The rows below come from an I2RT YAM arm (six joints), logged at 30 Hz.
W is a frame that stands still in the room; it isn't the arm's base.
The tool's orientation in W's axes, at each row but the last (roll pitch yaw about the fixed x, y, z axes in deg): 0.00 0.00 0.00; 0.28 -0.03 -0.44; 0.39 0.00 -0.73; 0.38 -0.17 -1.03; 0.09 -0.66 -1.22; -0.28 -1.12 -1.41; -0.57 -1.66 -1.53; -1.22 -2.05 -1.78; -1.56 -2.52 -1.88; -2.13 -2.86 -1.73
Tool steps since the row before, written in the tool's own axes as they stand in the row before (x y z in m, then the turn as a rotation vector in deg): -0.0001 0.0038 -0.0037 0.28 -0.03 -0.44; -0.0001 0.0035 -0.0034 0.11 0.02 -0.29; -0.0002 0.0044 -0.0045 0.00 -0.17 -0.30; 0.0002 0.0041 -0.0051 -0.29 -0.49 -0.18; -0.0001 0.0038 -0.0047 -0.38 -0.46 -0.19; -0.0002 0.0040 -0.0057 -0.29 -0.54 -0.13; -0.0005 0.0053 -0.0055 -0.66 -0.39 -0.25; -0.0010 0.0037 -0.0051 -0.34 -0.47 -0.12; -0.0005 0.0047 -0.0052 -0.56 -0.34 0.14; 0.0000 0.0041 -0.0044 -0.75 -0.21 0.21
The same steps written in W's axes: -0.0001 0.0038 -0.0037 0.28 -0.03 -0.44; -0.0001 0.0035 -0.0034 0.11 0.02 -0.29; -0.0001 0.0044 -0.0045 0.00 -0.17 -0.30; 0.0003 0.0041 -0.0051 -0.30 -0.48 -0.18; 0.0000 0.0038 -0.0047 -0.39 -0.45 -0.20; 0.0000 0.0040 -0.0057 -0.30 -0.53 -0.13; -0.0002 0.0053 -0.0056 -0.66 -0.37 -0.27; -0.0007 0.0036 -0.0052 -0.35 -0.46 -0.12; -0.0001 0.0046 -0.0053 -0.58 -0.32 0.12; 0.0003 0.0039 -0.0045 -0.77 -0.18 0.18
